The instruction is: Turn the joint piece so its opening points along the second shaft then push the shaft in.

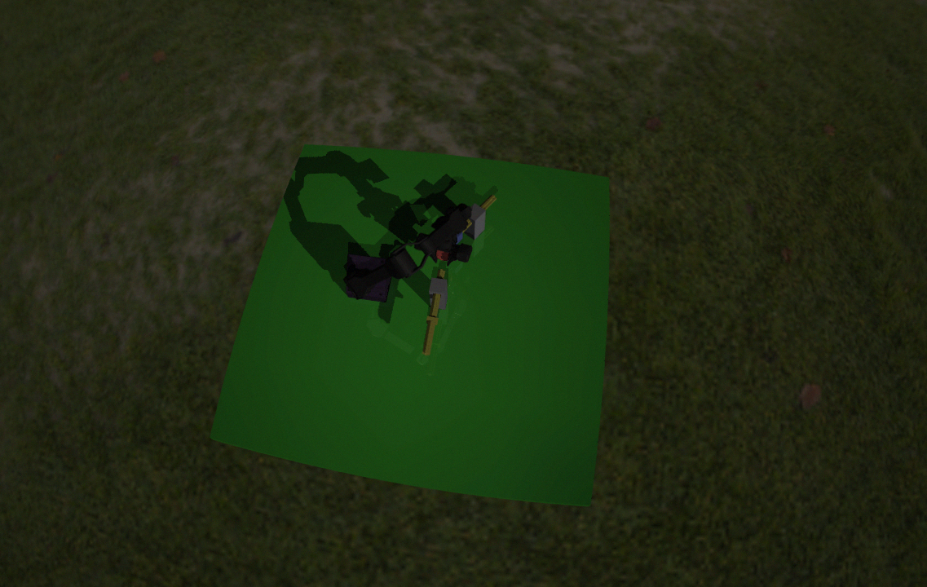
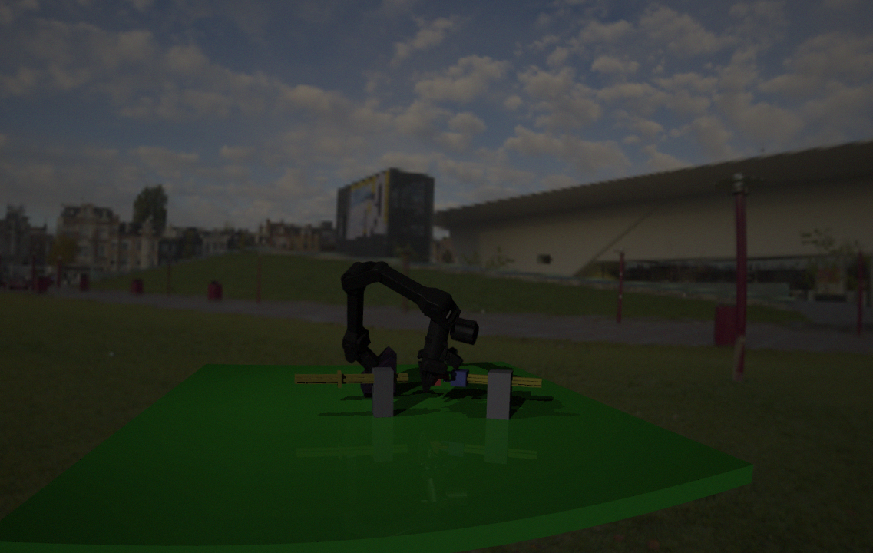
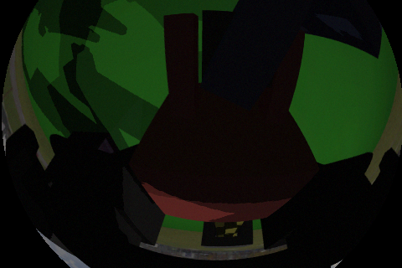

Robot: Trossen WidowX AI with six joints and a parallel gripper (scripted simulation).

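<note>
Now: gripper tip 4 cm below the red square joint piece and 3 cm to the right of it.
</note>
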